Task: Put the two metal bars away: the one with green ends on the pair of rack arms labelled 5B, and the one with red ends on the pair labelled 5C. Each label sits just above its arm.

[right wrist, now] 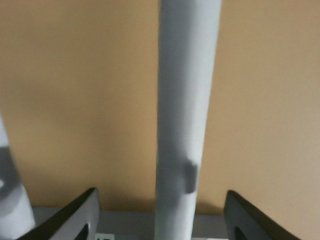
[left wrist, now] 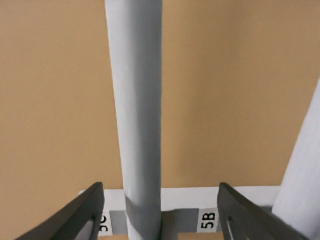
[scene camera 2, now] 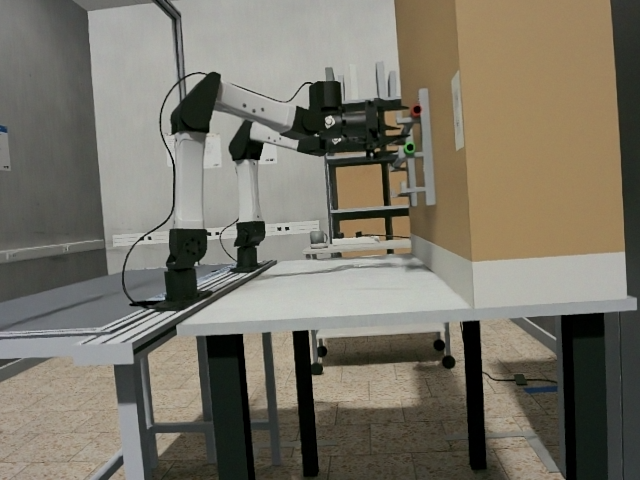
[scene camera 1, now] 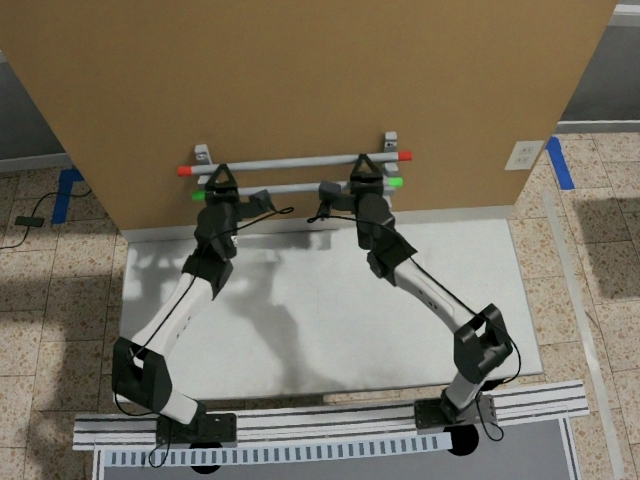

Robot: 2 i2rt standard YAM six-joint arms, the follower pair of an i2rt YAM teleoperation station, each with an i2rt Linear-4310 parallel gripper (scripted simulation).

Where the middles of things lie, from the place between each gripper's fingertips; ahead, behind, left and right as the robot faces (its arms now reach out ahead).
Labels:
Right now my right hand is 10 mm short of the red-ended bar point(scene camera 1: 341, 159), 150 mm to the right of it and 10 mm below it.
Now: the red-ended bar 150 mm to the right of my left hand point(scene camera 1: 225, 172), 10 mm ahead of it and 10 mm above it.

